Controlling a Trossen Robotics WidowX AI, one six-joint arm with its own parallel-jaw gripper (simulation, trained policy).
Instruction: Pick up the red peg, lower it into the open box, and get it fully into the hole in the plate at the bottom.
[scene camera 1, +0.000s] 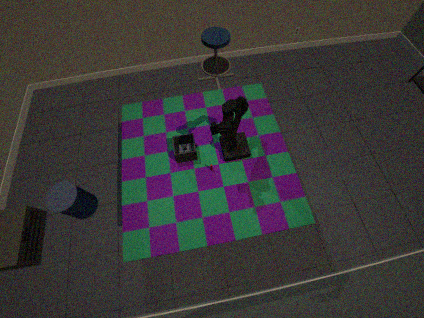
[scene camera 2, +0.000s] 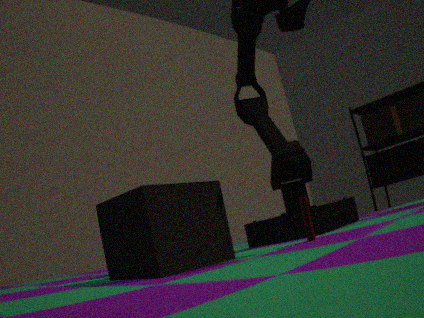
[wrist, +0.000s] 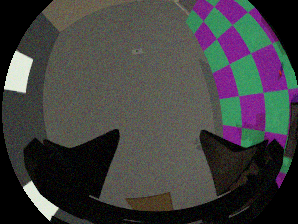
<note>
The pictures show: my gripper and a dark box.
</note>
